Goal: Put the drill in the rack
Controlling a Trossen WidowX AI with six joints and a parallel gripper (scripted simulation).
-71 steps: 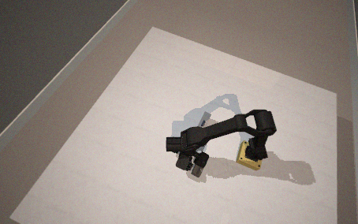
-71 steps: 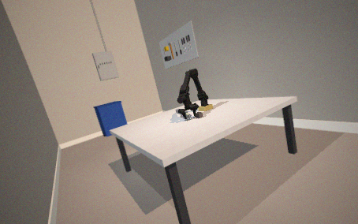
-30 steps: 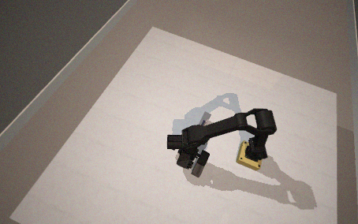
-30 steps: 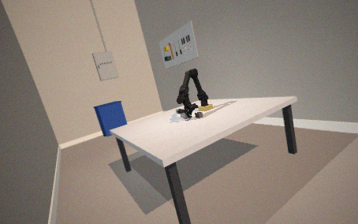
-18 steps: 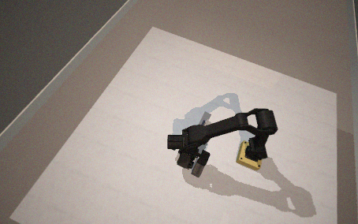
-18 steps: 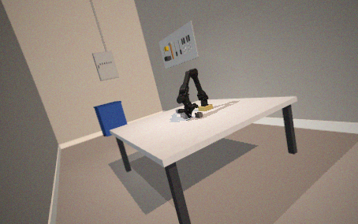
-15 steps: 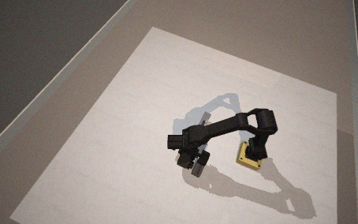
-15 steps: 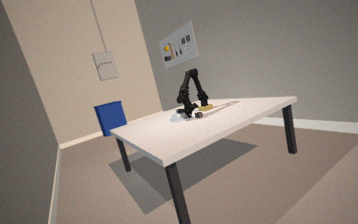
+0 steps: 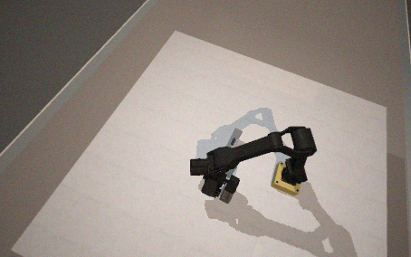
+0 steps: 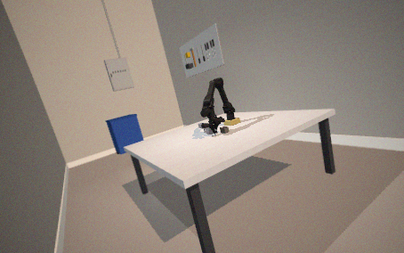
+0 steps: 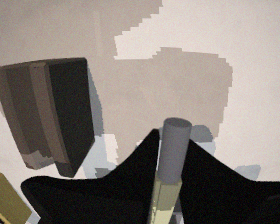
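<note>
My gripper tip is now 4 cm to the left of the drill and 4 cm below it. Also, from my gripper tip: grey fixture 2 cm behind, 15 cm to the right, 4 cm above.
</note>
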